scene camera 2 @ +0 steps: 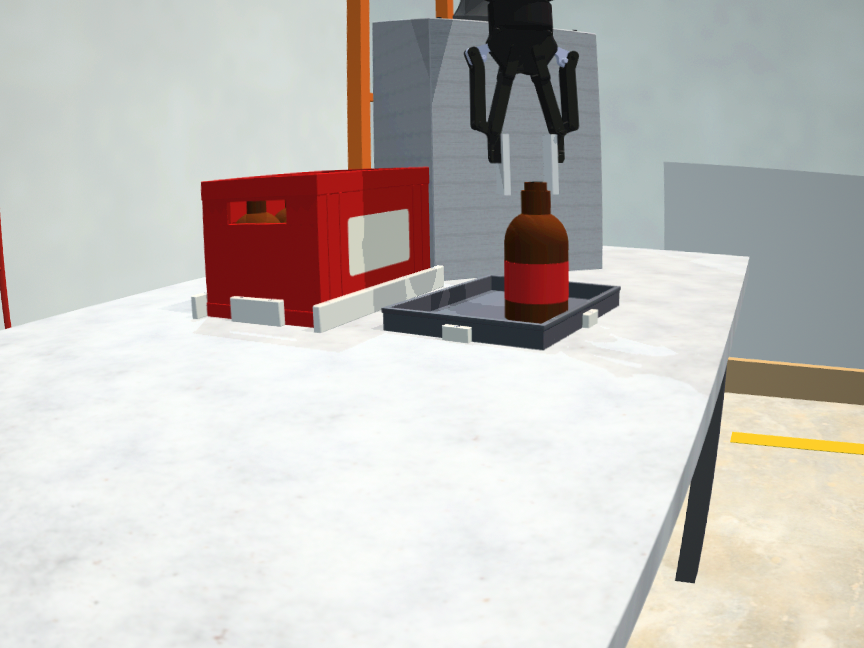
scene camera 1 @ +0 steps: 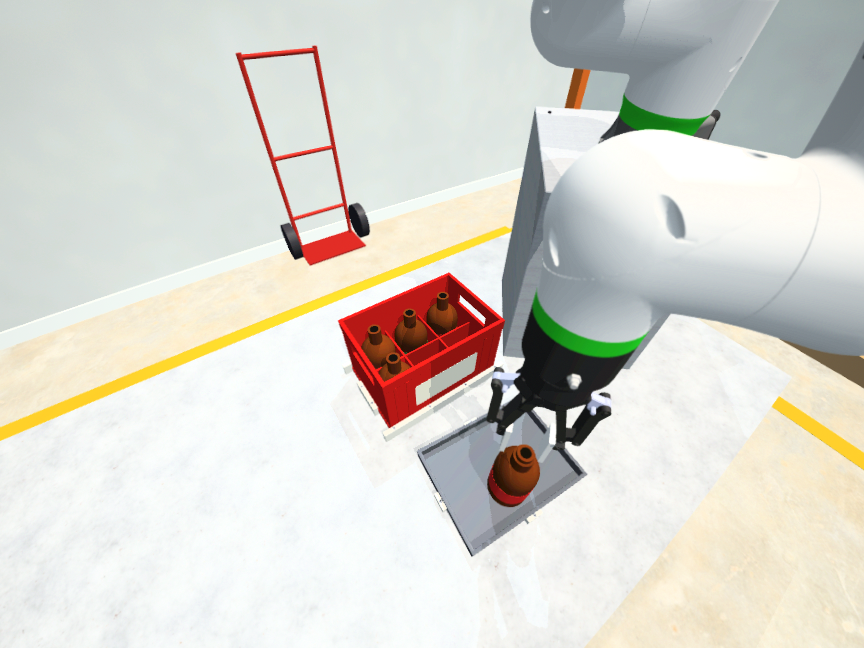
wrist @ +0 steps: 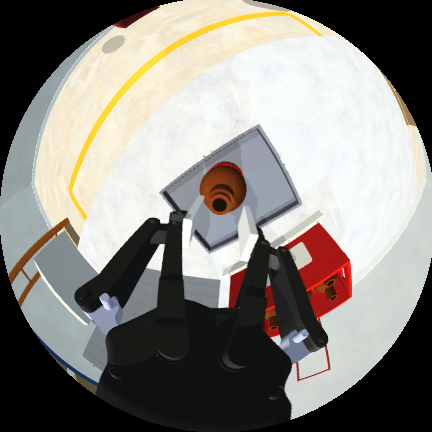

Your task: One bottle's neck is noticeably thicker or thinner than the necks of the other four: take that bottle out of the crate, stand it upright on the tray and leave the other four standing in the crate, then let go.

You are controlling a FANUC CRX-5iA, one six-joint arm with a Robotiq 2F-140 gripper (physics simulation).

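Frame: origin at the arm's base, x back, y down, z right, level; centimetres.
Seen in the pictures: gripper, fingertip midpoint: (scene camera 2: 527,193) (scene camera 1: 521,447) (wrist: 221,211).
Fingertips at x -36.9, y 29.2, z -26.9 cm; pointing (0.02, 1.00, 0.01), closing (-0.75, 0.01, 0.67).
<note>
Pixels of each thing's top centre, then the offset from my fingertips to it.
- brown bottle with a red label, top centre: (scene camera 2: 535,181) (wrist: 219,204) (scene camera 1: 525,452) dx -0.5, dy -1.4, dz -1.3 cm
- grey tray at its top centre: (scene camera 2: 512,295) (wrist: 231,196) (scene camera 1: 500,462) dx -0.1, dy +12.0, dz +2.2 cm
- red crate at its top centre: (scene camera 2: 319,172) (scene camera 1: 421,320) (wrist: 299,313) dx -4.7, dy -2.9, dz +28.7 cm
A brown bottle with a red label (scene camera 1: 515,481) (scene camera 2: 535,279) (wrist: 224,181) stands upright on the grey tray (scene camera 1: 453,474) (scene camera 2: 418,322) (wrist: 272,165). Its neck looks thick. My gripper (scene camera 1: 525,445) (scene camera 2: 531,174) (wrist: 221,211) is partly open and empty, right above this bottle. Its pale fingertips are on either side of the neck's top, with a gap visible at the left one in scene camera 2. The red crate (scene camera 1: 403,401) (scene camera 2: 265,268) (wrist: 325,245) holds the other brown bottles (scene camera 1: 410,334) (wrist: 330,283), upright in its compartments. Their lower parts are hidden by its walls.
Pale locating strips (scene camera 1: 439,411) (scene camera 2: 376,298) edge the crate, and small blocks (scene camera 2: 457,333) edge the tray. A grey block-like pedestal (scene camera 1: 523,244) (scene camera 2: 467,209) stands behind them. A red hand truck (scene camera 1: 334,247) stands by the wall.
</note>
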